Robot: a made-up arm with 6 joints. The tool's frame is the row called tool. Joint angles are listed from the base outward.
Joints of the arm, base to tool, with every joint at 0 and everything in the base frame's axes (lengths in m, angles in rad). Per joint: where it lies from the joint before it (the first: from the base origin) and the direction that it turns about. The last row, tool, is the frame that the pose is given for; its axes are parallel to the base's.
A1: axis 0 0 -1 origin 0.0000 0.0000 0.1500
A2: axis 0 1 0 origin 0.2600 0.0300 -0.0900
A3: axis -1 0 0 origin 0.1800 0.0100 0.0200
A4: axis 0 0 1 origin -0.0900 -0.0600 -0.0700
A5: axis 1 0 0 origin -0.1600 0.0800 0.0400
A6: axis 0 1 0 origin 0.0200 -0.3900 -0.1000
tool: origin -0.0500 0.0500 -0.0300
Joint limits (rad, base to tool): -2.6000..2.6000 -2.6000..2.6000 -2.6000..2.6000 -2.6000..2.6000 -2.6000..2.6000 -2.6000..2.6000
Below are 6 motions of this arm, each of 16 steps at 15 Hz.
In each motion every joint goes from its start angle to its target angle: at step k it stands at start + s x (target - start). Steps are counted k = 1, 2, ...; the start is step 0. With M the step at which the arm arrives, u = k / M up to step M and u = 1 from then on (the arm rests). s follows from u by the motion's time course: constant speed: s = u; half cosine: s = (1 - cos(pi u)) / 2; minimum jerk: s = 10 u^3 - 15 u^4 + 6 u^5.
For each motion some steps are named. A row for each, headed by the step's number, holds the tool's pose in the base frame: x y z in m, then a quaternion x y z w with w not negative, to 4 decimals.
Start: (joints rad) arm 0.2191 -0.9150 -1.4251 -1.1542 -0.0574 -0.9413
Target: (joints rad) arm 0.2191 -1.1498 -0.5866 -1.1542 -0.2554 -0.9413
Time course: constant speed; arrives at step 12
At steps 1, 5, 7, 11, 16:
1: 0.2096 0.1489 -0.1441 0.4604 -0.3829 -0.4863 0.6363
5: 0.2367 0.0942 -0.1728 0.3427 -0.4860 -0.5055 0.6252
7: 0.2449 0.0662 -0.1809 0.2809 -0.5309 -0.5158 0.6109
11: 0.2501 0.0143 -0.1874 0.1541 -0.6053 -0.5383 0.5657
16: 0.2492 0.0029 -0.1875 0.1221 -0.6204 -0.5444 0.5512

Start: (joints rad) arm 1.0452 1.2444 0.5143 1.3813 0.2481 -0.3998
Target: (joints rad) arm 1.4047 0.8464 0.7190 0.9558 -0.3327 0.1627
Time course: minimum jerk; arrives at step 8
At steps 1, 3, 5, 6, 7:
1: -0.1380 -0.4089 -0.2138 0.5721 0.2788 0.1159 0.7626
3: -0.1364 -0.4898 -0.1776 0.4502 0.3164 0.1274 0.8252
5: -0.1542 -0.5943 -0.0442 0.2212 0.4274 0.0889 0.8720
6: -0.1638 -0.6132 0.0238 0.1349 0.4814 0.0559 0.8642
7: -0.1682 -0.6173 0.0604 0.0924 0.5105 0.0358 0.8542

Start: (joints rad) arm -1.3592 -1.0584 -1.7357 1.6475 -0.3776 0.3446
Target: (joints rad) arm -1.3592 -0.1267 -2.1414 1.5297 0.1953 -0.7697
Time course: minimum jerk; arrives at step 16
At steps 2, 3, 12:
2: 0.0427 0.6389 0.2840 -0.5733 0.5418 -0.5989 0.1383
3: 0.0324 0.6465 0.2737 -0.5908 0.5235 -0.5965 0.1455
12: -0.2216 0.6478 0.0710 -0.9679 0.0637 -0.2108 0.1213

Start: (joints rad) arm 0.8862 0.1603 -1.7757 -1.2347 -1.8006 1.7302
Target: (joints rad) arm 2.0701 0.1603 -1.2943 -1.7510 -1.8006 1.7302
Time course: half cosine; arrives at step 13
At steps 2, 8, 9, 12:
2: 0.0078 -0.5110 0.1263 0.3674 0.9274 0.0603 0.0347
8: -0.3124 -0.4540 0.1823 -0.6542 -0.7343 -0.0886 0.1582
9: -0.3634 -0.4221 0.1894 -0.6955 -0.6850 -0.1079 0.1879
12: -0.4504 -0.3452 0.2011 -0.7631 -0.5809 -0.1546 0.2375

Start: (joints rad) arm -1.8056 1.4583 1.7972 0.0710 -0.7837 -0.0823
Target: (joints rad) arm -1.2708 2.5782 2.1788 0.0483 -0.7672 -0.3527
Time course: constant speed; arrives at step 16
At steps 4, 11, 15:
4: -0.3059 0.5382 0.0870 0.4992 0.2870 -0.6505 0.4952
11: -0.2183 0.5488 -0.0416 0.3102 0.0891 -0.7576 0.5673
15: -0.1763 0.5279 -0.0913 0.1651 -0.0046 -0.8056 0.5690

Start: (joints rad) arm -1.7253 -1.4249 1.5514 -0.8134 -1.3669 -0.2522
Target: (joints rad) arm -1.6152 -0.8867 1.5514 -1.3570 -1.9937 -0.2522
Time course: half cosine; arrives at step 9
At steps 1, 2, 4, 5, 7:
1: -0.3455 0.1565 -0.0548 -0.2844 -0.4713 -0.5144 0.6576
2: -0.3573 0.1762 -0.0410 -0.3072 -0.4538 -0.5253 0.6510
4: -0.3882 0.2502 0.0067 -0.3819 -0.3899 -0.5588 0.6244
5: -0.3988 0.2974 0.0347 -0.4233 -0.3498 -0.5759 0.6057
7: -0.4029 0.3819 0.0815 -0.4892 -0.2772 -0.6001 0.5690

